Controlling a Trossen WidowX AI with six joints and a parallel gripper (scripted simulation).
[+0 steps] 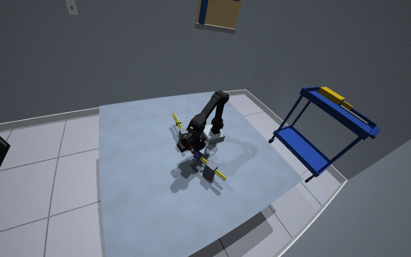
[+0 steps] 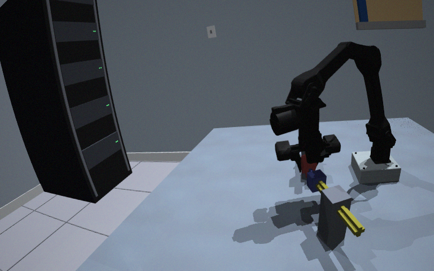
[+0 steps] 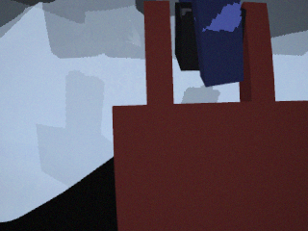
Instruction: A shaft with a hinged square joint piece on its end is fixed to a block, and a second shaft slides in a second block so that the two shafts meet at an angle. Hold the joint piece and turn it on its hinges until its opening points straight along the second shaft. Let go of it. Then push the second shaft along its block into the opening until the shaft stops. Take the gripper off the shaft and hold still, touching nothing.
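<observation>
Now: gripper tip 30 mm below the joint piece and 20 mm to the right of it.
</observation>
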